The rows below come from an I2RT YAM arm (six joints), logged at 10 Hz.
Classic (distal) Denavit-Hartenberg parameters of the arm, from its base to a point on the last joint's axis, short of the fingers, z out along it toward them. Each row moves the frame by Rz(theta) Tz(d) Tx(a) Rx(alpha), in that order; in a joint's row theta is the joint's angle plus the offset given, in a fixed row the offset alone. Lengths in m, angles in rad.
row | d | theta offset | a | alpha
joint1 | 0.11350 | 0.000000 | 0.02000 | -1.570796
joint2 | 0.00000 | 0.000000 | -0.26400 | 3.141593
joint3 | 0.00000 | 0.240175 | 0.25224 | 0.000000
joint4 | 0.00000 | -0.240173 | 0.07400 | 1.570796
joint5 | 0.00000 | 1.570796 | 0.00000 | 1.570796
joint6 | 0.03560 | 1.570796 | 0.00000 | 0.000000
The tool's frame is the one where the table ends.
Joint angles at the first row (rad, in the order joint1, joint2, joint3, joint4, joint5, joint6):
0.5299 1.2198 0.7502 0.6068 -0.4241 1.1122
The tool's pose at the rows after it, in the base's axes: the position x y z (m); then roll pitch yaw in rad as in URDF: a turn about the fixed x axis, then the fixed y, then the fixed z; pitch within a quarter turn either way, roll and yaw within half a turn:
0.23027 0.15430 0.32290 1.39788 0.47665 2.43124
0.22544 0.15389 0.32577 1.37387 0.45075 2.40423
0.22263 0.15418 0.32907 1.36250 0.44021 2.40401
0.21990 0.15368 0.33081 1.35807 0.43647 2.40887
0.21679 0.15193 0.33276 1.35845 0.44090 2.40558
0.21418 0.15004 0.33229 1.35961 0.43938 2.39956
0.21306 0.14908 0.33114 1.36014 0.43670 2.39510
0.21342 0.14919 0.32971 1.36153 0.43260 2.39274
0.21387 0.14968 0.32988 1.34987 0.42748 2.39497
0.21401 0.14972 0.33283 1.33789 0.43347 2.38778
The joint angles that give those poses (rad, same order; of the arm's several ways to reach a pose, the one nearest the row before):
0.5410 1.2036 0.7448 0.6251 -0.3945 1.1524
0.5529 1.1846 0.7348 0.6392 -0.3613 1.1800
0.5598 1.1739 0.7369 0.6380 -0.3565 1.1931
0.5634 1.1621 0.7350 0.6329 -0.3587 1.1987
0.5645 1.1441 0.7330 0.6158 -0.3551 1.1931
0.5646 1.1293 0.7235 0.6090 -0.3484 1.1929
0.5644 1.1231 0.7157 0.6100 -0.3435 1.1945
0.5645 1.1255 0.7117 0.6151 -0.3398 1.1977
0.5645 1.1308 0.7103 0.6341 -0.3452 1.2072
0.5645 1.1311 0.7177 0.6377 -0.3436 1.2035

